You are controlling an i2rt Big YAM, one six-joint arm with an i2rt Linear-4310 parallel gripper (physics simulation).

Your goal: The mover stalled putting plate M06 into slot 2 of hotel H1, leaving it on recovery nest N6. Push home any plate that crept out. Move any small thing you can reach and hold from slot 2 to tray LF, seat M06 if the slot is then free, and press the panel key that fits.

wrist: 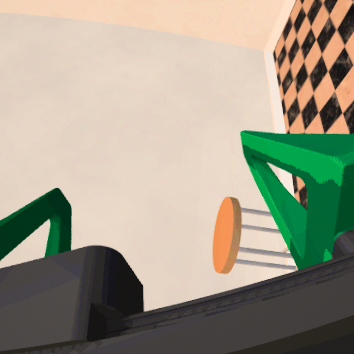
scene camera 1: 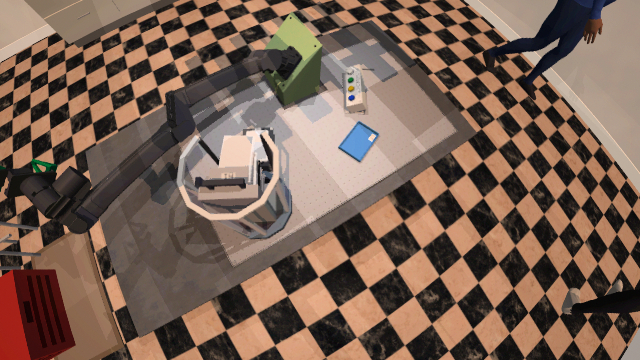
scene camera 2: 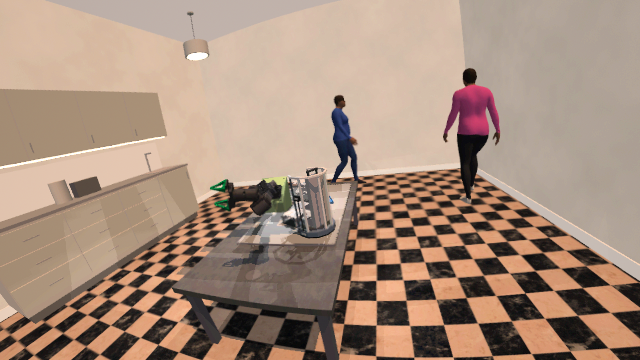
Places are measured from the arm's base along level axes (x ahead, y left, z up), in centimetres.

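Pixels of known places: gripper, between the fingertips: [wrist: 149,170] [scene camera 1: 12,161] [scene camera 2: 212,196]; arm's base, origin of its link: [scene camera 1: 289,63].
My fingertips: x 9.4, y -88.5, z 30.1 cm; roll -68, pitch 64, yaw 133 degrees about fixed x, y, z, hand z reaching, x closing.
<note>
Ahead of a thing's pixels: the offset from my fingertips to its middle. Level surfaces: height alone.
My gripper [scene camera 2: 214,195] [wrist: 149,170] is open and empty, well off the table's side and away from the task objects; in scene camera 1 it is partly cut off at the left edge. A cage-like cylinder {dx +31.6, dy +49.8, dz -24.5 cm} [scene camera 1: 227,216] [scene camera 2: 317,200] with a pale rim stands on the mat around a beige unit {dx +27.4, dy +52.6, dz -12.5 cm} [scene camera 1: 236,151] with a black handle. I cannot tell slot 2, plate M06, nest N6, any crept-out plate or a small thing. A blue tray {dx +30.2, dy +97.6, dz -44.3 cm} [scene camera 1: 357,142] with a pale label lies on the mat. A pale key panel {dx +9.0, dy +110.8, dz -41.0 cm} [scene camera 1: 356,105] has white, green, yellow and blue buttons.
A green slanted block [scene camera 1: 306,75] [scene camera 2: 285,192] carries the arm's base on the grey table {dz -46.4 cm} [scene camera 1: 145,310] [scene camera 2: 260,290]. A red cabinet [scene camera 1: 42,310] stands at lower left. An orange-topped stool [wrist: 226,235] shows beyond the fingers. Two people [scene camera 2: 341,127] [scene camera 2: 472,112] are beyond the table.
</note>
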